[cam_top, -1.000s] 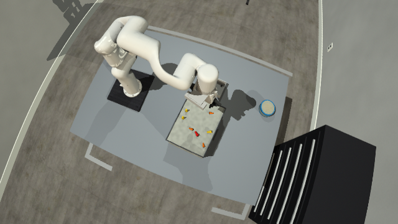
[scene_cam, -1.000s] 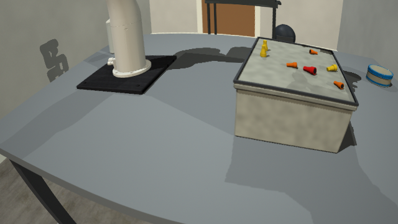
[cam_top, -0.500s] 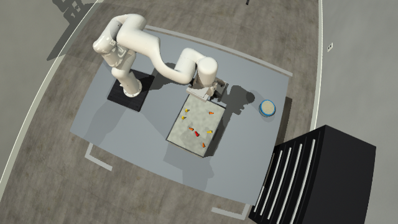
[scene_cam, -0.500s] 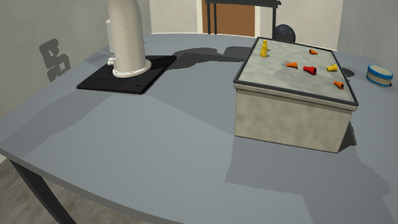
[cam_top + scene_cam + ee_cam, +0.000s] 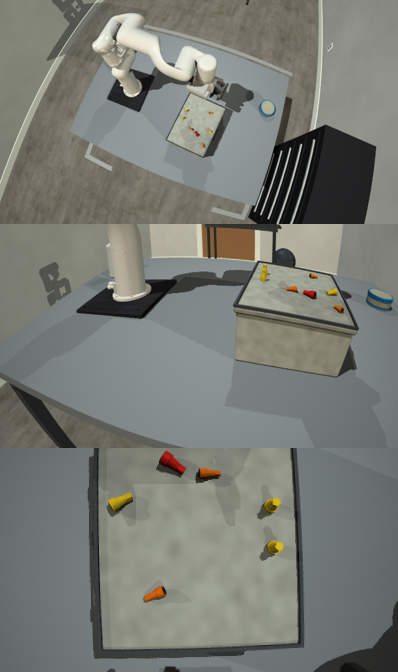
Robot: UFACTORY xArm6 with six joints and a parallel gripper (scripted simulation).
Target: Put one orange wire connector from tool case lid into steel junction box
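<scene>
Now: hand 19 cm above the tool case, 13 cm to the left of it and 2 cm short of it. From my hand the other things lie so: red connector (18 cm to the right, 16 cm below, 3 cm ahead).
</scene>
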